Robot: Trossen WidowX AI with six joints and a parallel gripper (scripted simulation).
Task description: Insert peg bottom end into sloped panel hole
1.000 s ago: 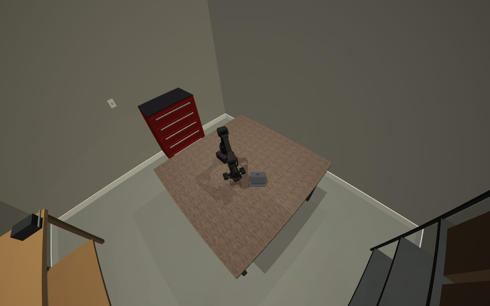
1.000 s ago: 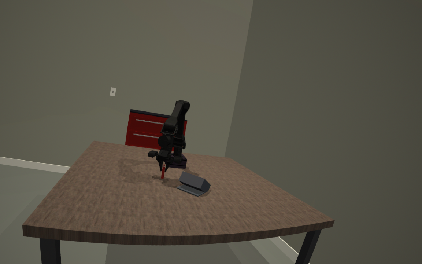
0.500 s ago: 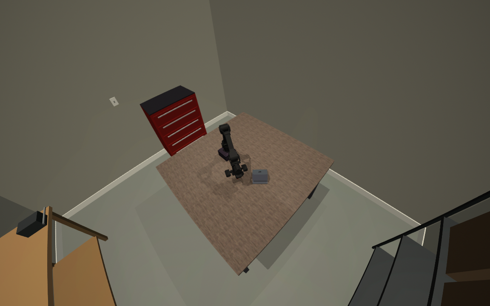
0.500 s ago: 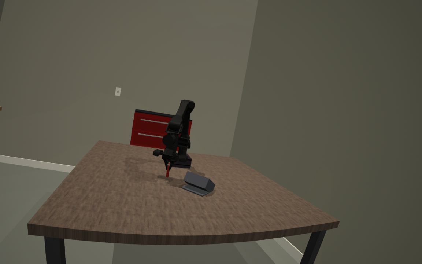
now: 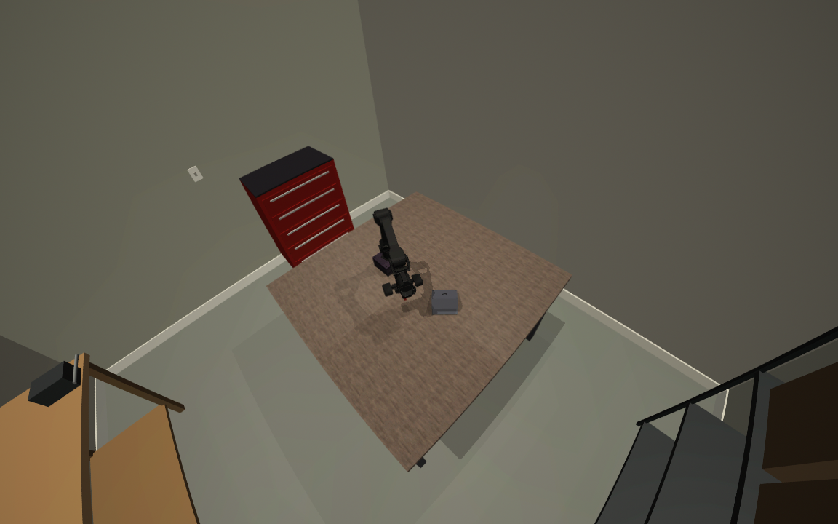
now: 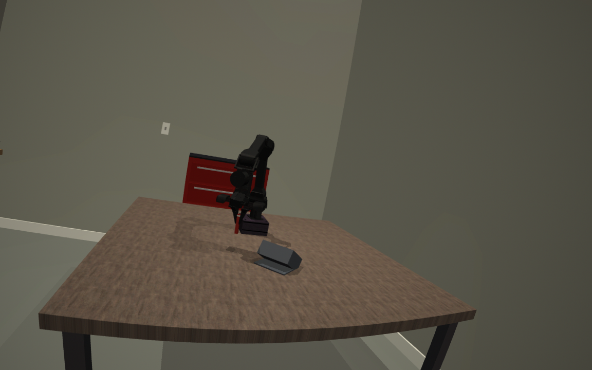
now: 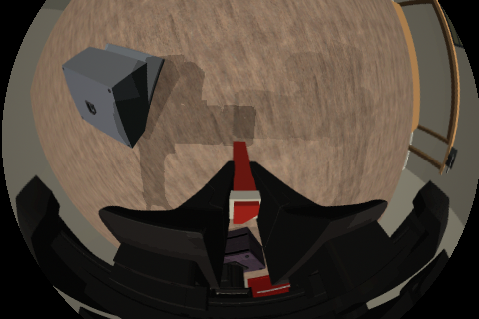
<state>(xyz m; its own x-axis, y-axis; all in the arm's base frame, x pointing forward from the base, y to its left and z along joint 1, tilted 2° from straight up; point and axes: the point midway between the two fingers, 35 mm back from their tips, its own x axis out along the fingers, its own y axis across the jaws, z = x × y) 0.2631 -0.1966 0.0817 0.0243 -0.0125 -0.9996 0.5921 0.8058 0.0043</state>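
My gripper tip is now 160 mm short of the grey sloped panel, 120 mm to the right of it and 70 mm above it. Also, from my gripper tip: red peg (20 mm above).
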